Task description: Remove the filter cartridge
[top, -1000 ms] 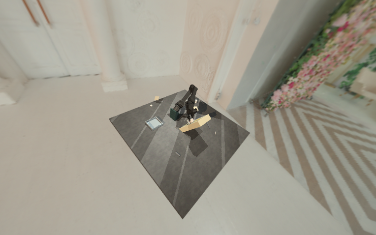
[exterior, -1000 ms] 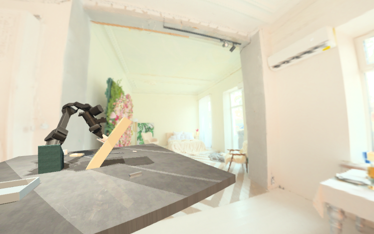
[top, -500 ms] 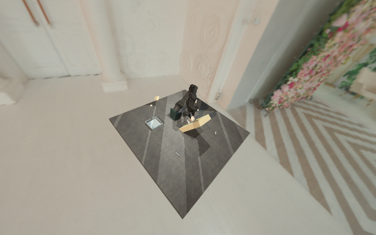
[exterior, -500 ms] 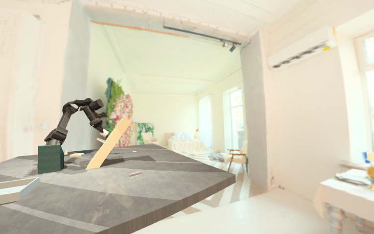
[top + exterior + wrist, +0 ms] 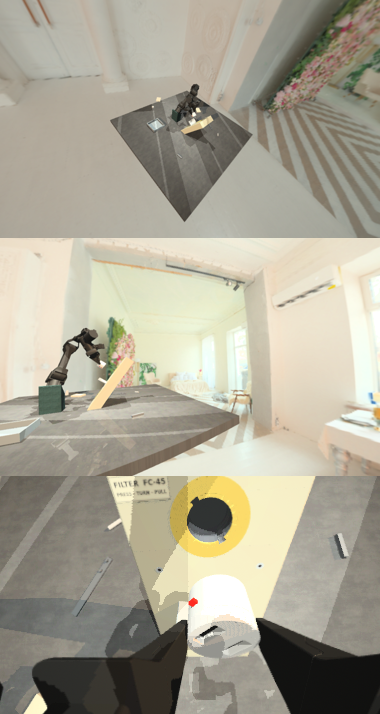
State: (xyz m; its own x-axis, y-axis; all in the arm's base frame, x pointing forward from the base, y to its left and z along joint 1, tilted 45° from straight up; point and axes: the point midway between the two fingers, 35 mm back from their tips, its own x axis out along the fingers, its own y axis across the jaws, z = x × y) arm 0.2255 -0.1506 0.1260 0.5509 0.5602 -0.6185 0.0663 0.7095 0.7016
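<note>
Right now the tray is 33 cm behind my gripper tip, 26 cm to the right of it and 27 cm below it. The rest, counted from my gripper tip: round filter cartridge (right at my gripper tip); beige service panel (7 cm ahead, 12 cm below).
</note>
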